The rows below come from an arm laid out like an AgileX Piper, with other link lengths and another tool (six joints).
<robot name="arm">
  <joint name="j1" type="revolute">
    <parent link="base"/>
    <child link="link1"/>
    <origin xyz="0 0 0.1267" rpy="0 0 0"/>
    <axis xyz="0 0 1"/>
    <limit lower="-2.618" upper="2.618"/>
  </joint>
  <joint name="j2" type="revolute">
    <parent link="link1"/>
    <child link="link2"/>
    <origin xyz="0 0 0" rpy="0 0 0"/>
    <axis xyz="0 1 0"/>
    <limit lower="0" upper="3.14"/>
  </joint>
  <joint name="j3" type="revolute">
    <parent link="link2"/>
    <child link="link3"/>
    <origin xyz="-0.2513 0 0.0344" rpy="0 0 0"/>
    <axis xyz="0 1 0"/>
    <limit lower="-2.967" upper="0"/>
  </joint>
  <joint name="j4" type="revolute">
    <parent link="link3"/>
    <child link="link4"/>
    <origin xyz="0.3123 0 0.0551" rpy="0 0 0"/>
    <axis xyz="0.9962 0 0.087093"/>
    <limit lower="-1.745" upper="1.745"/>
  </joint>
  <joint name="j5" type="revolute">
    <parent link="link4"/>
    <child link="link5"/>
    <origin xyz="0 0 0" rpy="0 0 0"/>
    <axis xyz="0 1 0"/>
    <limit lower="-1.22" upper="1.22"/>
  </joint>
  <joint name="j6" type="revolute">
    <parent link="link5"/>
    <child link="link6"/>
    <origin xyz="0.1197 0 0.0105" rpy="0 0 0"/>
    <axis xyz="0.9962 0 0.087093"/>
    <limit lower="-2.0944" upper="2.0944"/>
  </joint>
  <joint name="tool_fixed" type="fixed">
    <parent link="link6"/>
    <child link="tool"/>
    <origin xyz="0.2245 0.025 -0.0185" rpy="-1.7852 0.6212 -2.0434"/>
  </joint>
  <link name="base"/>
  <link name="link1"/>
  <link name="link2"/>
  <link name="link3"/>
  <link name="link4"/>
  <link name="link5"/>
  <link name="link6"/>
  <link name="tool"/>
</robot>
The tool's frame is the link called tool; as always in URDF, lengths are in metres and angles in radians.
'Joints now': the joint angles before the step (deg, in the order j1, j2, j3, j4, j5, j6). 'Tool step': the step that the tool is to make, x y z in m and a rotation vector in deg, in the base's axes. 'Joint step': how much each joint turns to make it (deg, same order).
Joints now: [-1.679, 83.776, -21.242, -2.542, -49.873, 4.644]
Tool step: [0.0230, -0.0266, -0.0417, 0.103, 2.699, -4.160]
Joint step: [-0.465, 12.223, -6.207, 4.670, -3.306, -2.321]
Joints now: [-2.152, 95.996, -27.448, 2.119, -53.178, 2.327]
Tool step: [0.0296, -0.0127, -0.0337, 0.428, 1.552, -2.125]
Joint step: [-0.003, 11.224, -8.227, 2.427, -1.459, -0.589]
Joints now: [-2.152, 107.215, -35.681, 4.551, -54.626, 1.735]
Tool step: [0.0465, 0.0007, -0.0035, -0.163, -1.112, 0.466]
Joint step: [-0.003, 8.112, -10.845, -0.451, 1.617, -0.044]
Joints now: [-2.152, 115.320, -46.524, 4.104, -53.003, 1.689]
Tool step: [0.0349, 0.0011, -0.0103, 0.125, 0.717, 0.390]
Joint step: [-0.001, 6.003, -9.168, -0.301, 3.896, 0.001]
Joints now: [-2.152, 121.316, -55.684, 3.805, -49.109, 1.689]
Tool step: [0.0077, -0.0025, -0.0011, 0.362, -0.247, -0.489]
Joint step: [-0.012, 1.453, -1.969, 0.541, 0.287, 0.088]
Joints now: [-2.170, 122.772, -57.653, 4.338, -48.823, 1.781]
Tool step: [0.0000, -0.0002, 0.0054, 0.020, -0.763, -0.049]
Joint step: [-0.001, -0.371, 0.390, 0.000, -0.777, 0.102]
